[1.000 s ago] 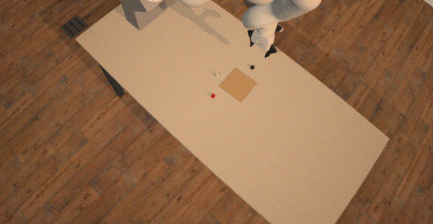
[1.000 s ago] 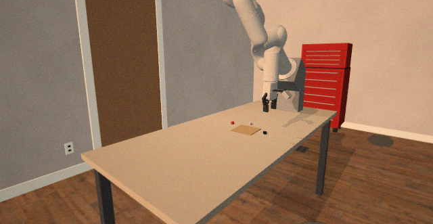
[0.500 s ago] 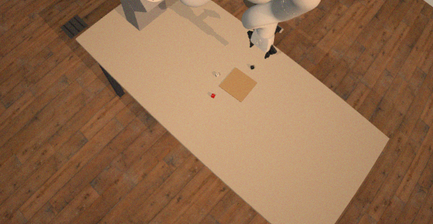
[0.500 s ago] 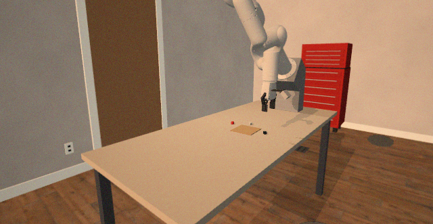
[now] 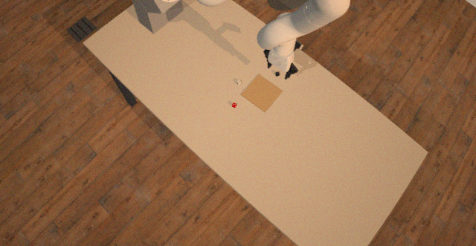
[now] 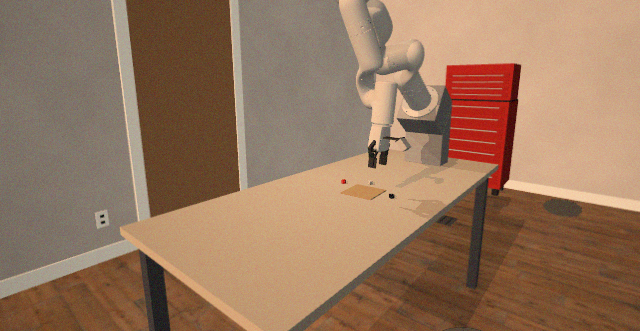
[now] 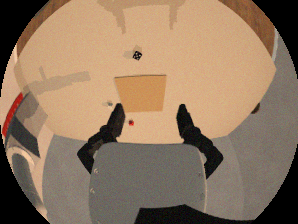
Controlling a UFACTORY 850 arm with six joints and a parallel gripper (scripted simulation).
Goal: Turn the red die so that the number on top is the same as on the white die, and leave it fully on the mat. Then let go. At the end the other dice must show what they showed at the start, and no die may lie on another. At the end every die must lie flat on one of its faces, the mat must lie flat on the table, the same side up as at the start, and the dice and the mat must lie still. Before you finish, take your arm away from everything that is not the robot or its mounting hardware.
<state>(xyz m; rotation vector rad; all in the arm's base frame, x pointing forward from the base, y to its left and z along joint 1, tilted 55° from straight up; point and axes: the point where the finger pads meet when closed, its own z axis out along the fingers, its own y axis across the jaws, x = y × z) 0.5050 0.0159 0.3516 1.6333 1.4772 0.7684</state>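
My hand is 110 mm past the red die, 190 mm to the left of it and 130 mm above it. Also, from my hand: black die 10 mm behind, 60 mm to the left, 130 mm below; white die 150 mm behind, 70 mm to the right, 130 mm below; mat 30 mm behind, 70 mm to the right, 130 mm below.
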